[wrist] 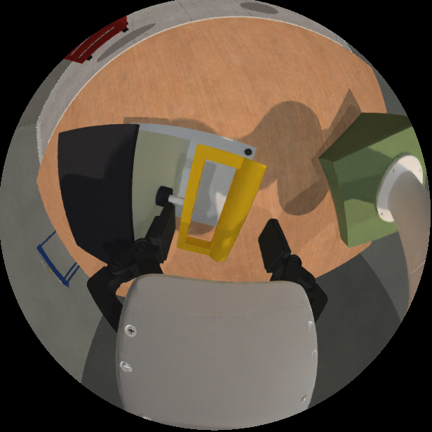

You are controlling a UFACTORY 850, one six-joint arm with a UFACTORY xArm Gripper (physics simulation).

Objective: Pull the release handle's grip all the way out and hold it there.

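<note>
The release handle's yellow frame [195, 200] lies tilted near the middle of the wrist view, and its thick grip bar [239, 210] is on the right side. A short pale rod [176, 200] with a black collar [164, 196] joins the frame to the pale face [155, 155] of a black-topped housing [95, 185]. My gripper [221, 222] is wide open and empty. In the view its left finger overlaps the housing's face near the rod, and its right finger is to the right of the grip bar's lower end. The remaining height above the handle is hard to tell.
A grey base plate [205, 134] extends under the handle on the wooden table [225, 65]. A green block [360, 200] with the robot arm's white round mount stands at the right. A red cart [97, 40] and a blue-framed trolley [52, 266] are beyond the table at the left.
</note>
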